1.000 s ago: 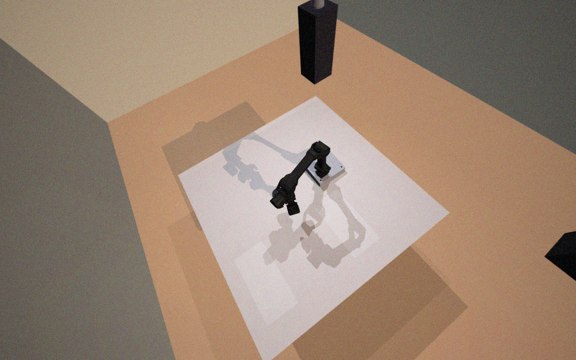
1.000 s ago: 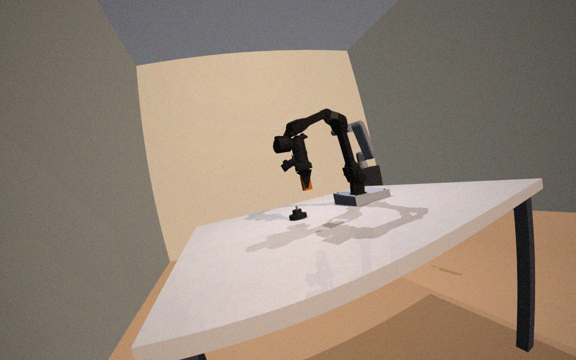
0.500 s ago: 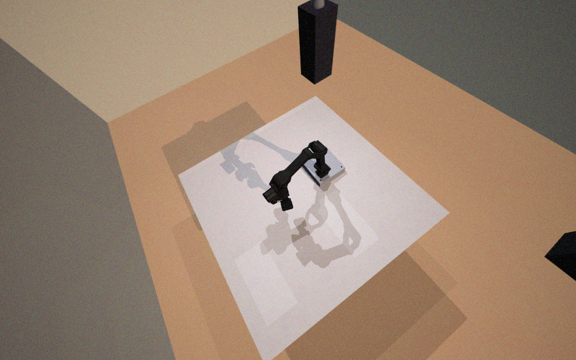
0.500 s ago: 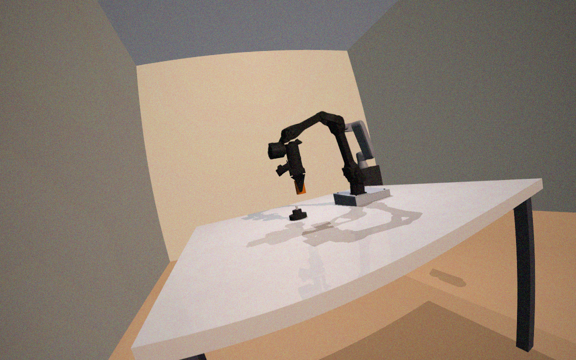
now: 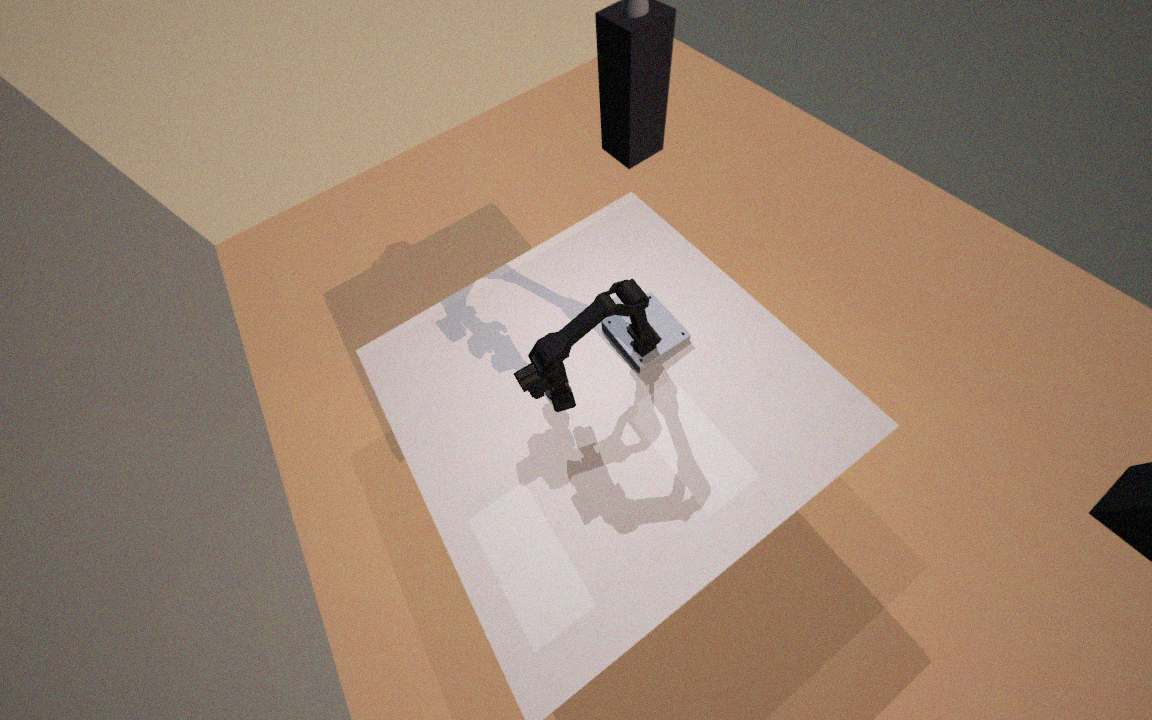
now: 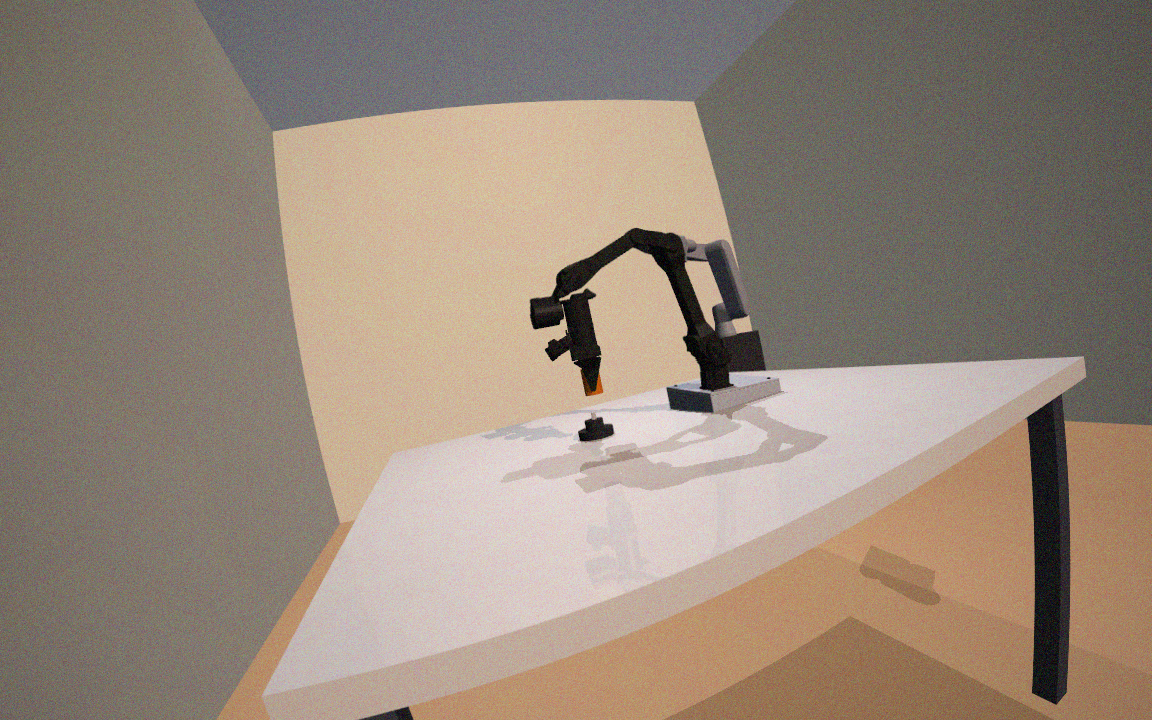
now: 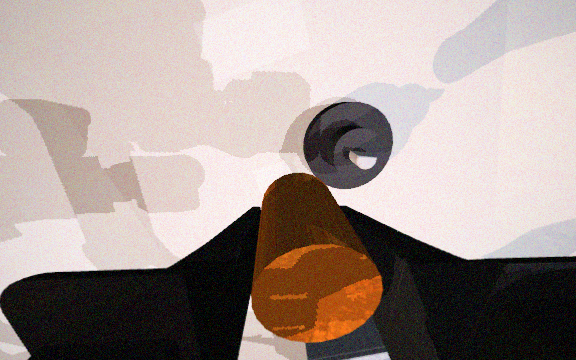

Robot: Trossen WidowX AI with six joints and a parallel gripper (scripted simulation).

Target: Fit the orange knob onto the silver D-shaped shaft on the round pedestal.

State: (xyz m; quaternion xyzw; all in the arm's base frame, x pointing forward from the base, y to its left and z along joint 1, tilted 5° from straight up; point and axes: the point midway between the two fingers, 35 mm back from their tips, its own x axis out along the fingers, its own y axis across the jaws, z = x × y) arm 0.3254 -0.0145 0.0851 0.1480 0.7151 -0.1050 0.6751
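Now: the dark round pedestal 10 mm behind my gripper tip, 60 mm to the right of it and 80 mm below it. Round my gripper tip: orange knob (30 mm above).
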